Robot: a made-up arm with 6 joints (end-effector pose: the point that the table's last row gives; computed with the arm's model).
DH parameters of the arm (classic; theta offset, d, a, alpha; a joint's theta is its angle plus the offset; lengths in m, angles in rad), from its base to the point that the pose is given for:
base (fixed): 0 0.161 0 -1.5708
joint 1: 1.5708 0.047 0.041 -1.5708
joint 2: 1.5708 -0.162 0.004 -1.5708
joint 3: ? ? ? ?
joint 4: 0 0.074 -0.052 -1.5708
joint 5: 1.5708 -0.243 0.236 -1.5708
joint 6: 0 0.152 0.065 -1.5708
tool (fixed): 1.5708 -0.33 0 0
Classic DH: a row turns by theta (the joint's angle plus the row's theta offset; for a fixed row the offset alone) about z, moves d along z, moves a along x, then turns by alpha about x.
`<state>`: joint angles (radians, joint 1 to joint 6).
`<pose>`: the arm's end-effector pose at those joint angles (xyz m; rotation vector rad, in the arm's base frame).
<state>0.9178 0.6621 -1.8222 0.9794 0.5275 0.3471</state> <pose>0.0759 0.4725 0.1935 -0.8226 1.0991 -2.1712</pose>
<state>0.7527 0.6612 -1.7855 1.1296 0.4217 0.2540</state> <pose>0.0657 0.4234 0.2446 -0.4562 1.0734 -2.0972</pose>
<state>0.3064 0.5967 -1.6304 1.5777 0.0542 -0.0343</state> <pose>0.0072 0.2557 0.3209 0.5930 0.9501 -1.6702</pose>
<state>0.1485 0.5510 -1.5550 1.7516 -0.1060 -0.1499</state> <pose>-0.0059 0.1944 0.3249 0.9824 0.9047 -1.4380</pose>
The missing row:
joint 3: 1.5708 0.059 0.033 -1.5708
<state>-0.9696 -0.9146 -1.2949 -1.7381 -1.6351 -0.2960</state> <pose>0.0638 -0.2063 0.2702 -0.5790 -1.1665 -0.1117</pose>
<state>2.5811 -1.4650 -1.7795 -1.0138 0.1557 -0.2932</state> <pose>-0.0709 0.2369 0.1535 -2.1671 1.8235 -1.1229</pose>
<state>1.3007 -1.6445 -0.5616 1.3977 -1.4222 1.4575</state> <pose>-0.2368 0.4489 -0.3207 1.5486 0.3128 -0.1756</pose>
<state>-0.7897 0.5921 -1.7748 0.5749 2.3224 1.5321</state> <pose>0.2527 0.3194 0.9607 -1.7565 -2.1399 1.4068</pose>
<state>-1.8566 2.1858 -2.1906 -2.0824 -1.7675 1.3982</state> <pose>0.4032 0.1826 0.7515 0.0025 -2.3028 1.0160</pose>
